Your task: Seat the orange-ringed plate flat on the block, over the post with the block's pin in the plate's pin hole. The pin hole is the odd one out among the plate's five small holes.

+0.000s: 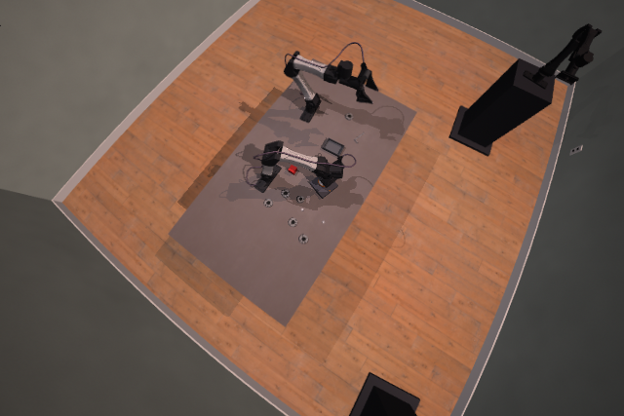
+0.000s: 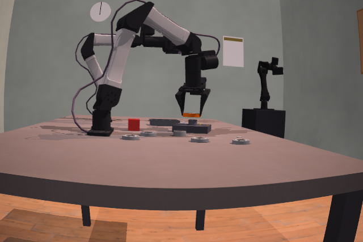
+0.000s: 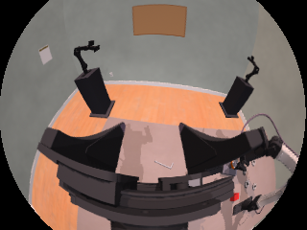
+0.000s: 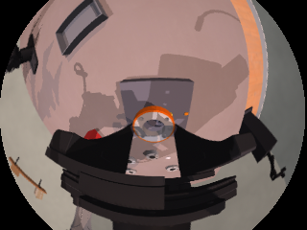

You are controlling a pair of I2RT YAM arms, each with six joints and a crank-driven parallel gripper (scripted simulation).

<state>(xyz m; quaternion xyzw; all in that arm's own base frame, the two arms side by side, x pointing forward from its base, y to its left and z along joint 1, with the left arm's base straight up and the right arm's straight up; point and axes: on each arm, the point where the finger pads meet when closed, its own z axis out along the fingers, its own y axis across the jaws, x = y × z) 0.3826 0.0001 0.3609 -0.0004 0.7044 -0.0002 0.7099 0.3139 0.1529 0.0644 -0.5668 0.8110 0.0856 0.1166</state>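
The dark block lies 40 mm below my right hand, 30 mm ahead of it and 10 mm to the right of it. Round my right hand: red cube 210 mm behind, 40 mm below, 10 mm to the right; then orange-ringed plate 10 mm below; then dark tray 250 mm to the left, 60 mm below, 60 mm behind.
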